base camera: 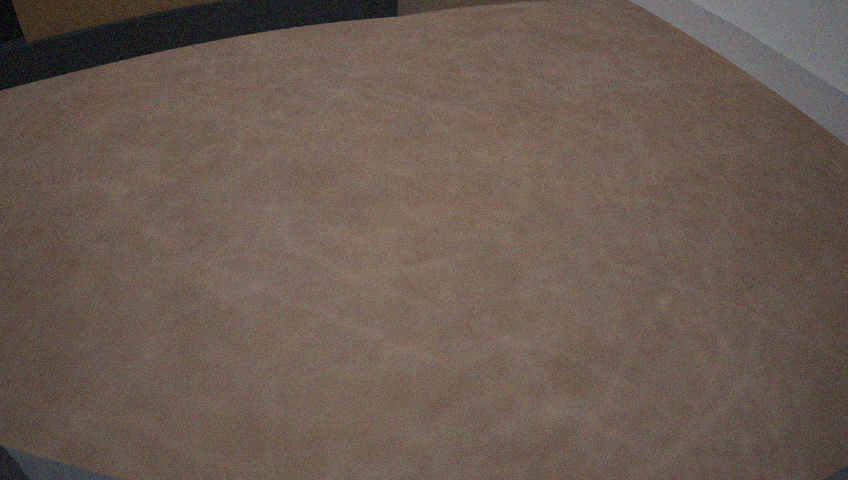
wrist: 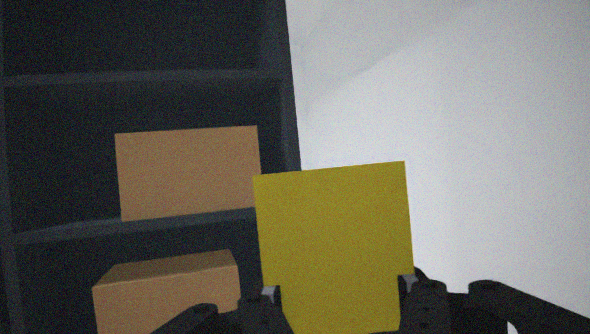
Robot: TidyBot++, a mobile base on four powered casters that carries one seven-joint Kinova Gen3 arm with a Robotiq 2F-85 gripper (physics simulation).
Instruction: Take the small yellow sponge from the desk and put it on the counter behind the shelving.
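Places are measured from the arm's base along level axes (x right, y back, z down), in millimetres.
Pixels of known places: gripper, fingertip midpoint: (wrist: pixel 337 282).
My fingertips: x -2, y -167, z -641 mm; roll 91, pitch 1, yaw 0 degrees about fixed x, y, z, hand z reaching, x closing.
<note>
Behind a point stands the place of what it marks.
The yellow sponge (wrist: pixel 334 225) {x -2, y -138, z -675 mm} is held upright in the lower middle of the wrist view. My gripper (wrist: pixel 337 282) {x -2, y -167, z -641 mm} is shut on it, with one finger at its left side and one at its right. The dark shelving (wrist: pixel 291 120) {x -85, y -1105, z -872 mm} fills the left of the wrist view behind the sponge. Its lower front edge (base camera: pixel 238 32) {x -373, y -993, z 388 mm} shows at the top left of the base camera view. The desk and the counter do not show in either view.
Cardboard boxes (wrist: pixel 189 172) {x -415, y -999, z -726 mm} (wrist: pixel 170 295) {x -504, y -965, z -347 mm} stand on two levels of the shelving. A pale wall (wrist: pixel 450 125) {x 641, y -1579, z -848 mm} (base camera: pixel 791 35) {x 837, y -1072, z 257 mm} is to the right of the shelving. Brown floor (base camera: pixel 416 237) {x -1, y -456, z 397 mm} stretches ahead of the base, with a light baseboard (base camera: pixel 755 59) {x 803, y -1123, z 354 mm} along the wall.
</note>
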